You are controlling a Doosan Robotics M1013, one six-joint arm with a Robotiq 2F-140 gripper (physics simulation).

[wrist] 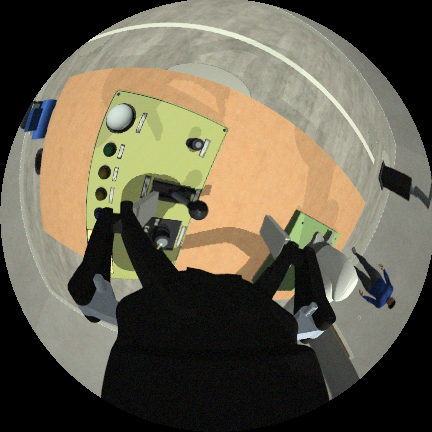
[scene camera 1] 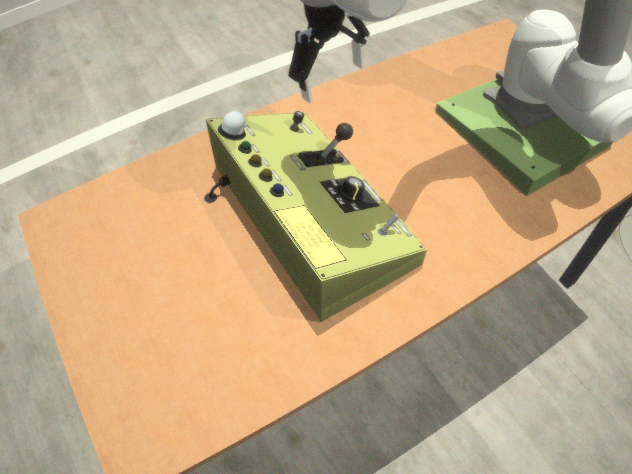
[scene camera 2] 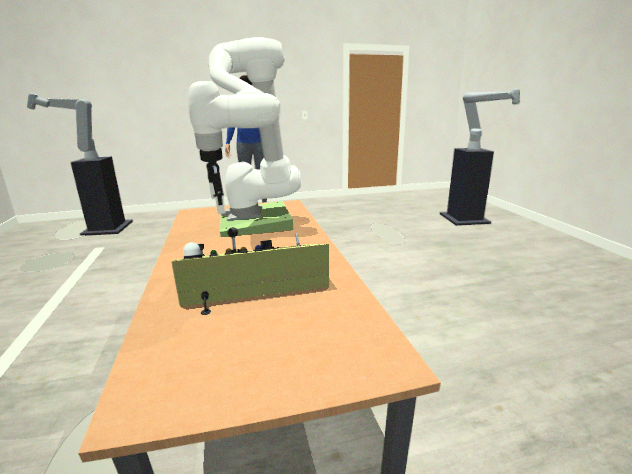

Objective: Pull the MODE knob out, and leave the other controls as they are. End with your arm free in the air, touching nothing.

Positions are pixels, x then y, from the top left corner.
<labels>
my gripper: wrist; scene camera 1 333, 82; scene camera 2
same spot on my gripper: point(scene camera 2: 215, 184) = point(wrist: 93, 228)
</labels>
